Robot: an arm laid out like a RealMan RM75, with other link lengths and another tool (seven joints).
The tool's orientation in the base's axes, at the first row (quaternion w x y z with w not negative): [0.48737, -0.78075, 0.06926, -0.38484]
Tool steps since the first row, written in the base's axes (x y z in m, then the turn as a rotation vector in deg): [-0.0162, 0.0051, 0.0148, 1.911, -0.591, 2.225]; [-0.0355, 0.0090, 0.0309, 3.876, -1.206, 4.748]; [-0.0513, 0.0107, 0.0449, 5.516, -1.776, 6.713]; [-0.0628, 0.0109, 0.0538, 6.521, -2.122, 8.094]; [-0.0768, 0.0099, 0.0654, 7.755, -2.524, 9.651]
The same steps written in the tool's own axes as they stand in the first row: [-0.0058, -0.0190, -0.0106, 2.799, -0.997, 0.350]; [-0.0125, -0.0393, -0.0244, 5.806, -2.210, 0.651]; [-0.0168, -0.0558, -0.0370, 8.268, -3.079, 0.895]; [-0.0202, -0.0662, -0.0466, 9.870, -3.757, 1.006]; [-0.0232, -0.0789, -0.0593, 11.751, -4.488, 1.190]
